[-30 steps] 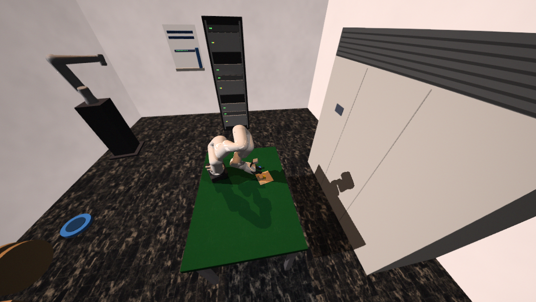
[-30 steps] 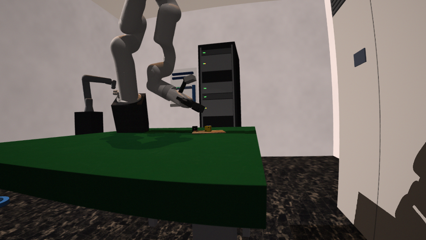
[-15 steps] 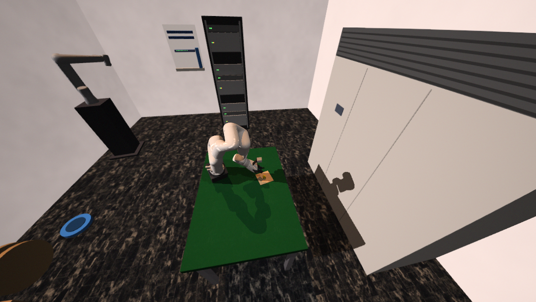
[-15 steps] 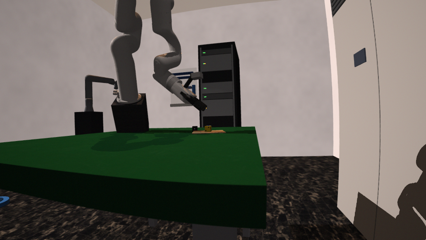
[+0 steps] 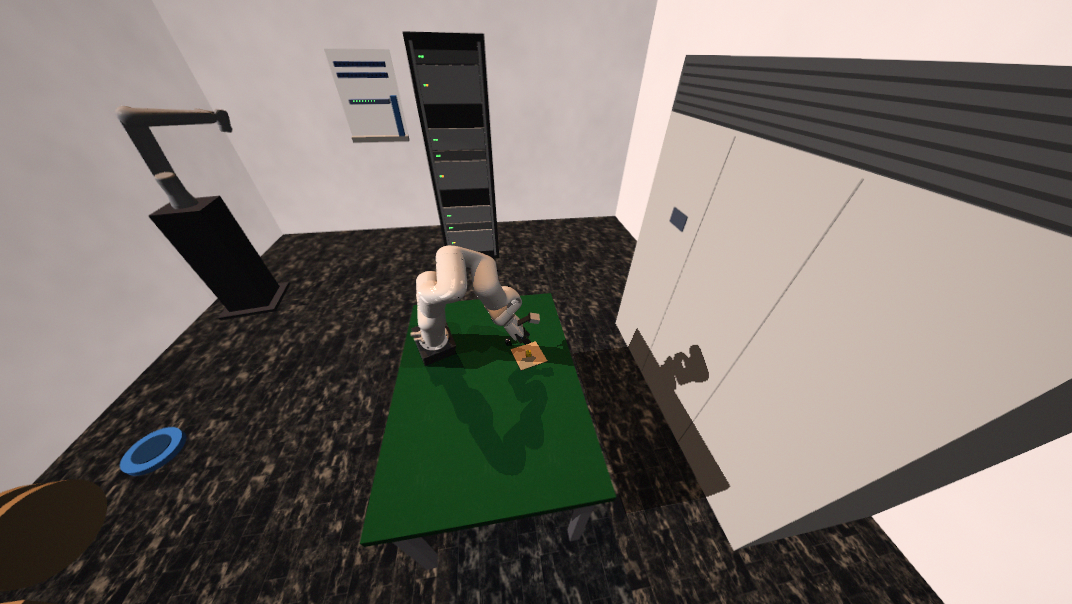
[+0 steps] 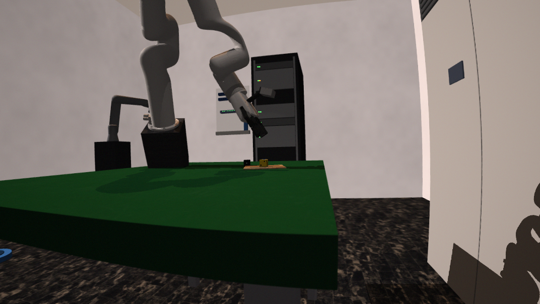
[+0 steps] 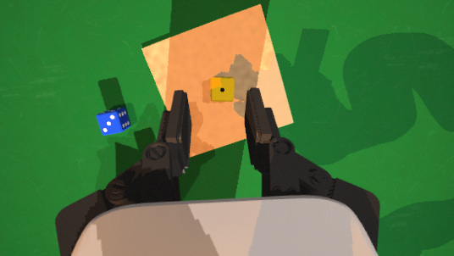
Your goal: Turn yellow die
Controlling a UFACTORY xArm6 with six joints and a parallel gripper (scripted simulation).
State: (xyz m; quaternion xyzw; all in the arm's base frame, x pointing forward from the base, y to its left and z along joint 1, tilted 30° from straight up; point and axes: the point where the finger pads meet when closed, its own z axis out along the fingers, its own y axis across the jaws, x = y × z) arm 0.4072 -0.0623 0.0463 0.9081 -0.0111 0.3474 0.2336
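The yellow die is 10 mm ahead of my hand, 10 mm to the right of it and 110 mm below it. From my hand the other things lie so: black die 70 mm behind, 110 mm to the left, 120 mm below; then blue die 130 mm to the left, 120 mm below; then mat 10 mm ahead, 130 mm below.
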